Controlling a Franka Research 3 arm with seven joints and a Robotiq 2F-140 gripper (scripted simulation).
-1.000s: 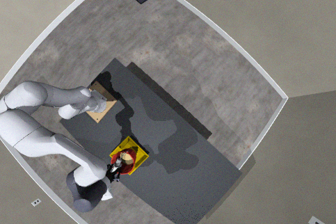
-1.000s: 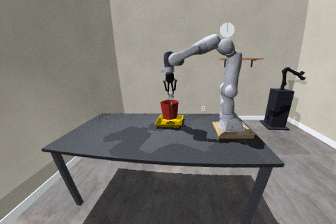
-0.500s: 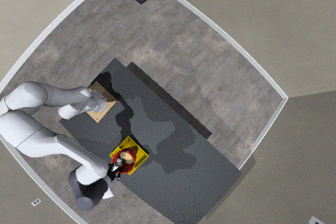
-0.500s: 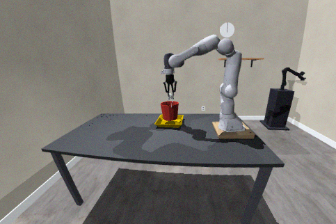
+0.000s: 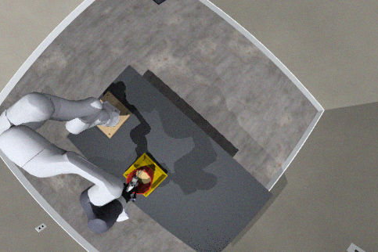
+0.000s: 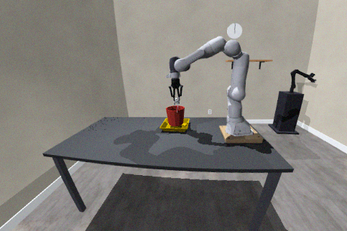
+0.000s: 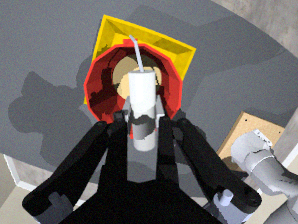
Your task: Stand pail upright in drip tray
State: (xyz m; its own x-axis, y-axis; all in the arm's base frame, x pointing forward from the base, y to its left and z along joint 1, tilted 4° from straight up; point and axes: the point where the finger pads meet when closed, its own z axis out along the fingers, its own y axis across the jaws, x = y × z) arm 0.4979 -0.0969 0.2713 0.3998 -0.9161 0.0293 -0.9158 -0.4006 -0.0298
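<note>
Right now the red pail is 9 cm below my hand, 1 cm to the left of it and 1 cm ahead of it. The rest, counted from my hand: yellow drip tray: 25 cm below, 2 cm ahead, 1 cm to the left; pail wire handle: 3 cm below, 1 cm ahead.
</note>
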